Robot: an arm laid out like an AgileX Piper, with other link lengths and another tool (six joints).
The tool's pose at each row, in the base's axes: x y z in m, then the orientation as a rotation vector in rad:
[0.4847 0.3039 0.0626 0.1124 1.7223 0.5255]
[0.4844 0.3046 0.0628 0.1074 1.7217 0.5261]
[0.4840 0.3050 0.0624 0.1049 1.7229 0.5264]
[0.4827 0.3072 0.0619 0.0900 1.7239 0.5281]
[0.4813 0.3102 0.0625 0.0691 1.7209 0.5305]
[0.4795 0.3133 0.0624 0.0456 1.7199 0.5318]
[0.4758 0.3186 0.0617 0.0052 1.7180 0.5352]
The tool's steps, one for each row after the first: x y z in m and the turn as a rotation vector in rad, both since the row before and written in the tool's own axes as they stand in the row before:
[0.0001 0.0008 -0.0001 -0.0032 0.0004 -0.0030]
[0.0006 0.0003 -0.0002 -0.0013 0.0016 -0.0014]
[0.0015 0.0020 -0.0005 -0.0089 0.0039 -0.0087]
[0.0008 0.0032 -0.0005 -0.0135 0.0013 -0.0127]
[0.0015 0.0032 -0.0007 -0.0138 0.0036 -0.0148]
[0.0032 0.0054 -0.0017 -0.0245 0.0066 -0.0246]

